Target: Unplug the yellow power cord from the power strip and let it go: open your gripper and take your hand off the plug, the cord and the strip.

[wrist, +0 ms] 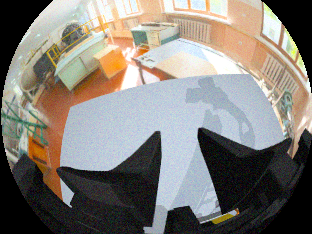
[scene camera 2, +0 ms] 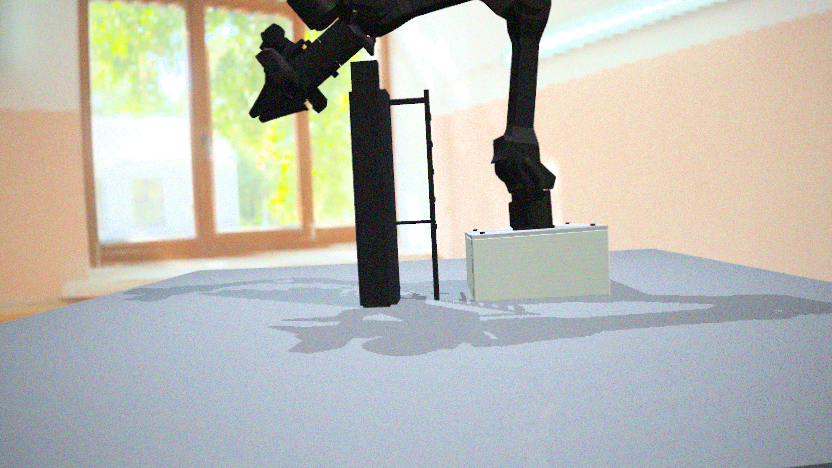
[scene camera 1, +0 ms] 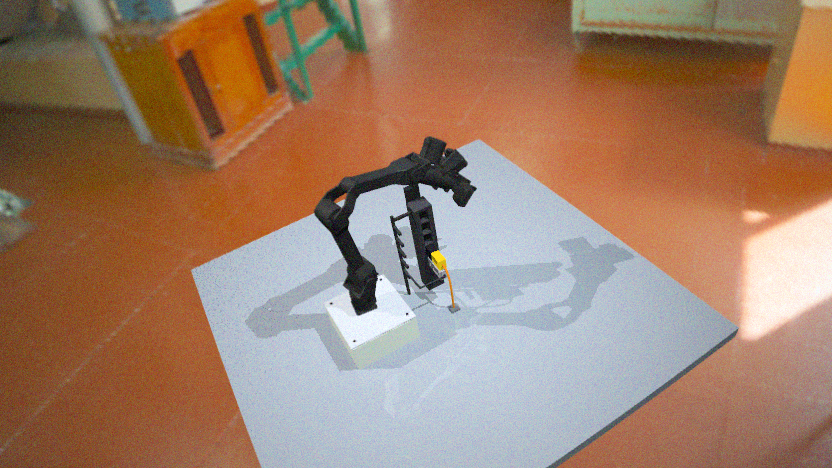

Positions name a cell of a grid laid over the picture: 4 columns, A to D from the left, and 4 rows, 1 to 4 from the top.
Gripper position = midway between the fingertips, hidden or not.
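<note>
It is my gripper (scene camera 2: B2) that I see here. I find the gripper (wrist: C3) in the wrist view as well, and scene camera 1 shows me the gripper (scene camera 1: C2) too.
</note>
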